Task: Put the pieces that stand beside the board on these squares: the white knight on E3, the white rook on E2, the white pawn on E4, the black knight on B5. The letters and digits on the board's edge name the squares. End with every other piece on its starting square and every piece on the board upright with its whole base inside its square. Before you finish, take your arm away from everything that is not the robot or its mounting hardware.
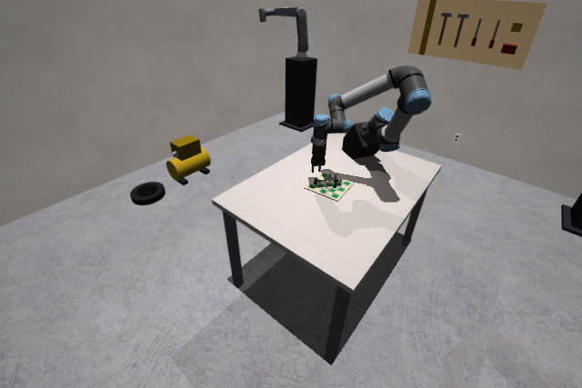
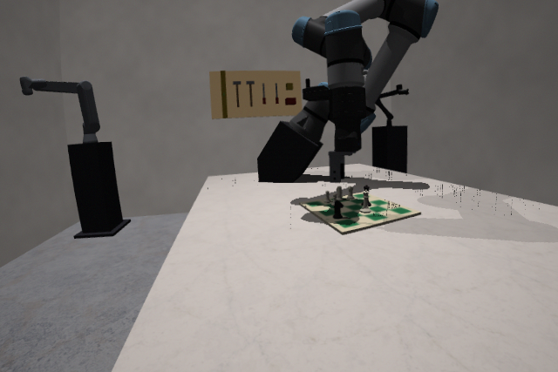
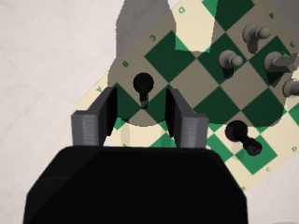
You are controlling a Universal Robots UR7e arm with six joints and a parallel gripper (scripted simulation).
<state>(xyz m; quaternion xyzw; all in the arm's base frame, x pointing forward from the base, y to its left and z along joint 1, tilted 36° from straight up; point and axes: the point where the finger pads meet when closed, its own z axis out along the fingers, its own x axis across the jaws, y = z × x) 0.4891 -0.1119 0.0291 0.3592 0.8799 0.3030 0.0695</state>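
Now: the cream chessboard 110 mm below my hand, 70 mm to the left of it and 50 mm behind it.
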